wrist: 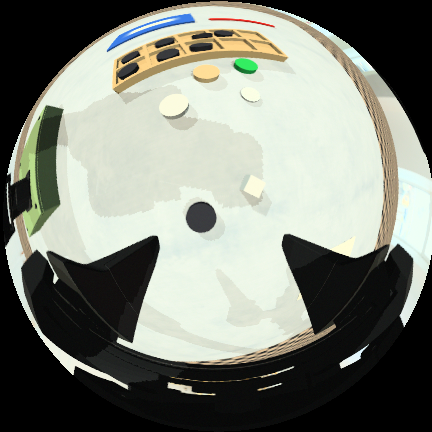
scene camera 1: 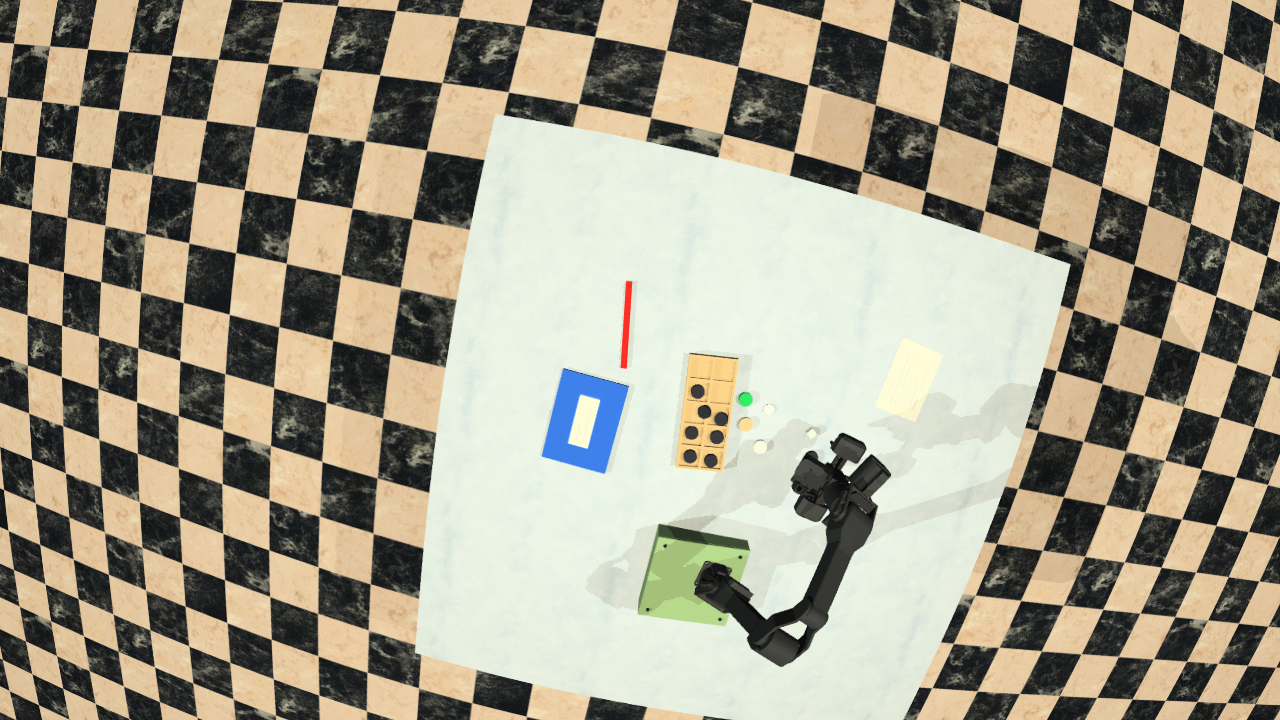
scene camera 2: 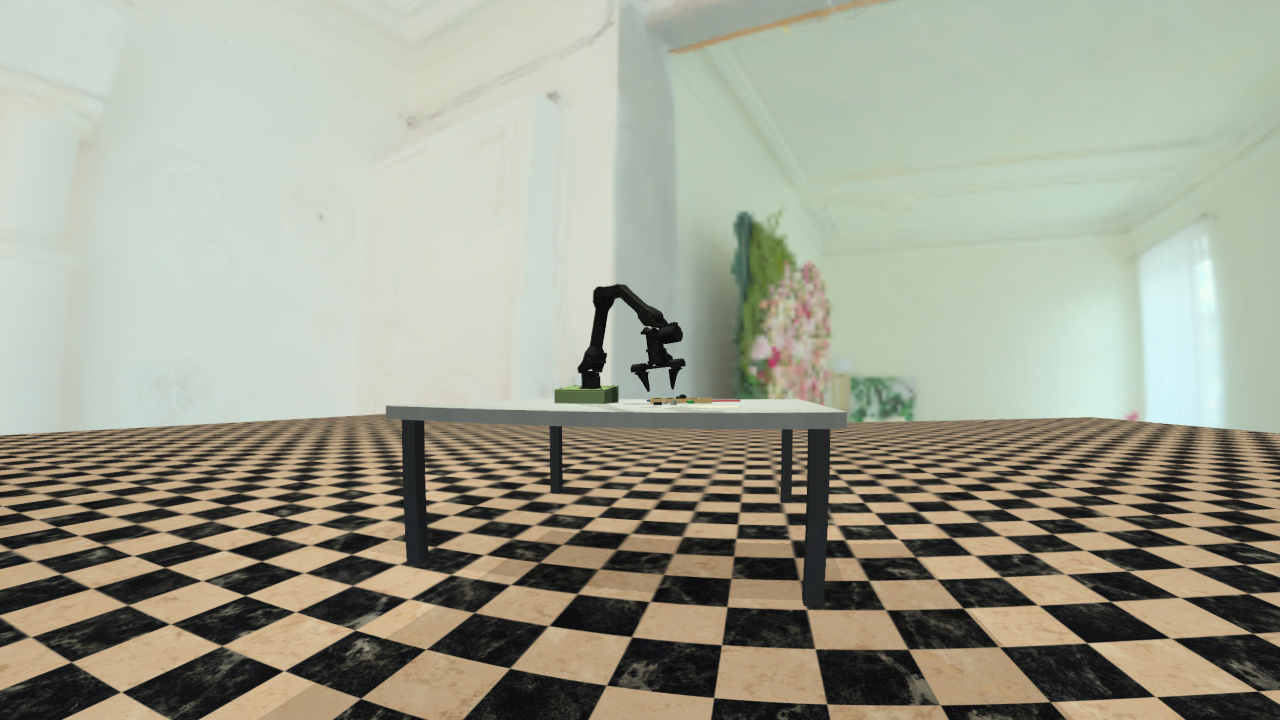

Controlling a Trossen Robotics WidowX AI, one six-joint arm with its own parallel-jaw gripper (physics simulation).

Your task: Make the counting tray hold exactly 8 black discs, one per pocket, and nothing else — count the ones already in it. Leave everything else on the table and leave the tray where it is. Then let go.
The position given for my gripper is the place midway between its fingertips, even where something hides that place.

My gripper (scene camera 1: pixel 820 460) is open, with nothing in its grasp. Also in view: a tan counting tray (scene camera 1: pixel 717 374).
The tan counting tray also shows in the wrist view (wrist: pixel 243 43). My gripper shows as well in the wrist view (wrist: pixel 221 241) and in scene camera 2 (scene camera 2: pixel 660 390).
